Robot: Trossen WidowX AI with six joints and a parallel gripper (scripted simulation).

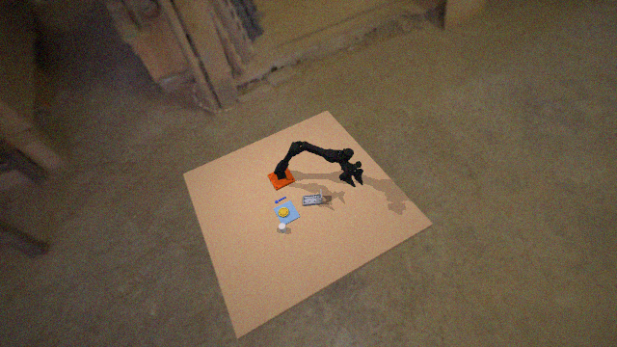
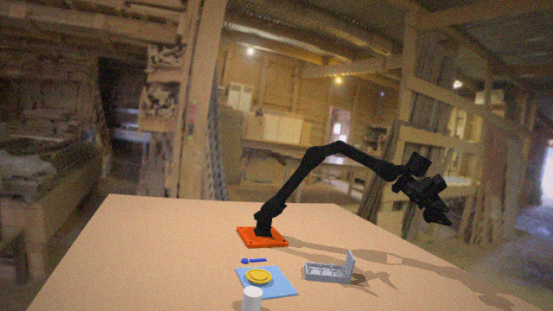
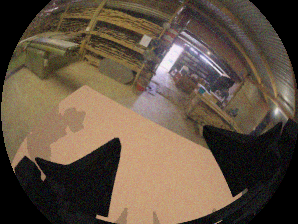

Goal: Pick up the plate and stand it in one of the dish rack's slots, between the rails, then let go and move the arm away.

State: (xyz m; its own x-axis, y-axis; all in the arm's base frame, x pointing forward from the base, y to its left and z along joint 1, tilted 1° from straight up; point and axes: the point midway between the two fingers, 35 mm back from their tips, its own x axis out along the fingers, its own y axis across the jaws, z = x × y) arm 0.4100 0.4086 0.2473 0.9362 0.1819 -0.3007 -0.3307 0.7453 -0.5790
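My gripper tip is now 14 cm past the yellow plate, 48 cm to the left of it and 23 cm above it. Round my gripper tip: grey dish rack: 16 cm behind, 27 cm to the right, 22 cm below; then light blue mat: 13 cm behind, 46 cm to the right, 24 cm below; then white cup: 2 cm behind, 51 cm to the right, 22 cm below.
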